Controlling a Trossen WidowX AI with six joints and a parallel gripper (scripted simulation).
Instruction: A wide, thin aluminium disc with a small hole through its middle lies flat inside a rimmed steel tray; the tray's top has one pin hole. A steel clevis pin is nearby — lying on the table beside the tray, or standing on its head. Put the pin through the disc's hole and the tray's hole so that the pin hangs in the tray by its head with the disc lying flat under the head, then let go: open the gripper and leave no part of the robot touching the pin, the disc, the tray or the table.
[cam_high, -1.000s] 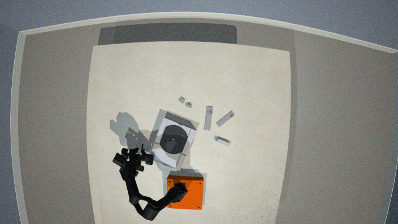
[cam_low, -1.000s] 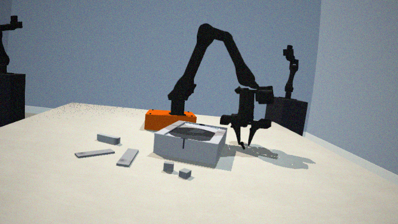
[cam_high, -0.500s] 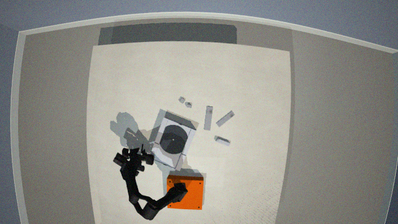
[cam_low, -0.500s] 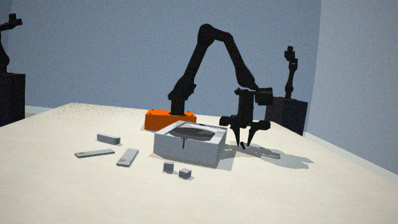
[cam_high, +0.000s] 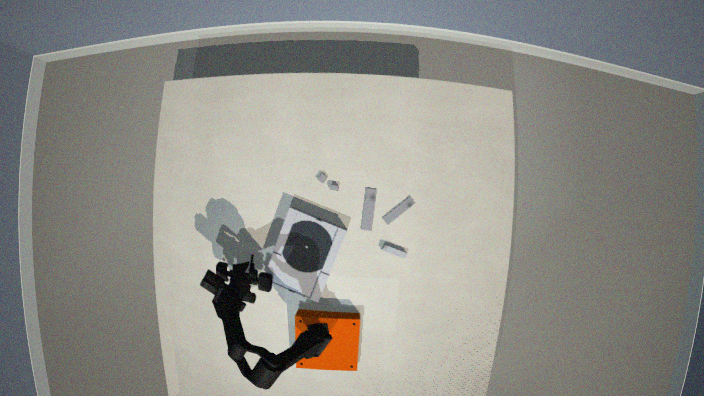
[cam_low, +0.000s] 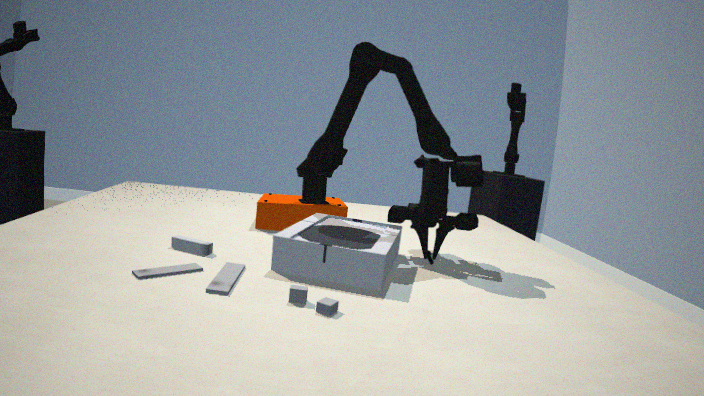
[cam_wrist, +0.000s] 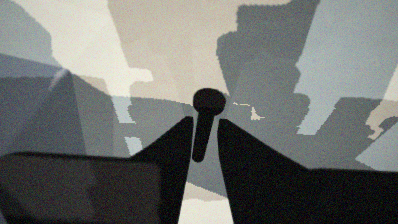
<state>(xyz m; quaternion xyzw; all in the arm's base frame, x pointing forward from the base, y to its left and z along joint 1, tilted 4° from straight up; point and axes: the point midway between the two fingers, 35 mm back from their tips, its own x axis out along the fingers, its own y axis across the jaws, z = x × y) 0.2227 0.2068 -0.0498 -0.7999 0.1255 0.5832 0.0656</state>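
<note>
The dark aluminium disc is 50 mm ahead of my gripper tip, 200 mm to the right of it and 50 mm above it. From my gripper tip the other things lie so: clevis pin: right at my gripper tip; grey block: 470 mm to the right, 10 mm above; steel tray: 20 mm ahead, 190 mm to the right, 40 mm above.
</note>
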